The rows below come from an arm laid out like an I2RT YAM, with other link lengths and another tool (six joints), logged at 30 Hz.
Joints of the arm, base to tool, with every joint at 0 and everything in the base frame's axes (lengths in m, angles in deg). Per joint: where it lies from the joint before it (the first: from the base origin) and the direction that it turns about. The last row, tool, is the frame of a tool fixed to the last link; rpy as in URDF.
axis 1: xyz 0 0 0.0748 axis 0 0 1
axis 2: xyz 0.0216 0.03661 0.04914 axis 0 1 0
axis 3: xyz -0.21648 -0.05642 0 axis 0 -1 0
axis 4: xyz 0.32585 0.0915 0.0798 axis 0 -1 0
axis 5: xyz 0.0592 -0.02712 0.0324 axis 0 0 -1
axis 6: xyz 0.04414 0 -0.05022 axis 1 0 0
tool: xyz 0.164 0.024 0.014 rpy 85.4 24 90
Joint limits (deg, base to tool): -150..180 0..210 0..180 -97..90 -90..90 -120..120
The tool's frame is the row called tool.
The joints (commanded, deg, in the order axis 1, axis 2, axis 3, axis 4, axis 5, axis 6), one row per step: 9.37, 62.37, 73.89, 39.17, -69.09, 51.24; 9.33, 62.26, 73.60, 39.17, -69.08, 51.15; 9.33, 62.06, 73.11, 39.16, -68.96, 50.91; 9.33, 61.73, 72.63, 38.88, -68.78, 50.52; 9.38, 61.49, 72.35, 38.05, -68.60, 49.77; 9.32, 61.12, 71.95, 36.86, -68.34, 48.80; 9.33, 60.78, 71.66, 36.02, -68.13, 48.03
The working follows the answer.
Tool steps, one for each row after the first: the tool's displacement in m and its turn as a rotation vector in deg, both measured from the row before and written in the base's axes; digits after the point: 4 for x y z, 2 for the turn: 0.0006, -0.0001, -0.0014, -0.03, 0.09, -0.07; 0.0008, 0.0000, -0.0021, 0.02, 0.08, -0.14; 0.0004, -0.0001, -0.0016, 0.04, 0.07, -0.22; 0.0009, 0.0003, -0.0017, -0.07, 0.16, -0.27; 0.0017, -0.0002, -0.0022, -0.09, 0.31, -0.50; 0.0004, 0.0000, -0.0013, -0.05, 0.07, -0.34
Tool pose at each row, in the base's axes (x y z in m, rotation vector in deg; rounded; the steps above come from the unrounded poses): 0.2561, 0.2860, 0.5654, -15.83, 91.44, 130.24; 0.2567, 0.2859, 0.5640, -15.68, 91.51, 130.21; 0.2575, 0.2859, 0.5620, -15.46, 91.49, 130.17; 0.2579, 0.2858, 0.5603, -15.18, 91.43, 130.06; 0.2588, 0.2861, 0.5587, -14.79, 91.53, 129.88; 0.2605, 0.2859, 0.5564, -14.05, 91.68, 129.59; 0.2609, 0.2859, 0.5552, -13.70, 91.70, 129.32

